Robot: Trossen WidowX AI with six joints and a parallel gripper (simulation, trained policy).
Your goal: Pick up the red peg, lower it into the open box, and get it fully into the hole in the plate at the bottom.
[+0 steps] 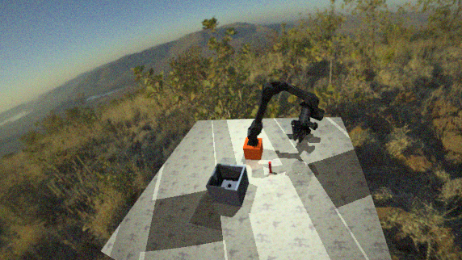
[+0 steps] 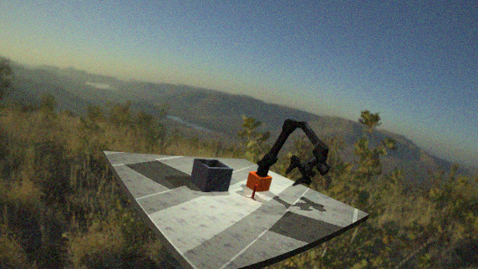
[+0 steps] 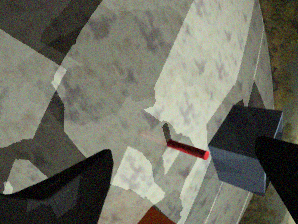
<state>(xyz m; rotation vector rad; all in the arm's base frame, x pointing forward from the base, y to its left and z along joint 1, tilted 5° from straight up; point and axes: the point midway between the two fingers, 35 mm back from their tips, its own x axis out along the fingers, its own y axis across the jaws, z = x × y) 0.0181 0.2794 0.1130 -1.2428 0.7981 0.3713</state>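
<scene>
The red peg lies 10 cm ahead of my gripper tip, 14 cm to the right of it and 12 cm below it. Also, from my gripper tip: plate 29 cm ahead, 31 cm to the right, 11 cm below.
</scene>
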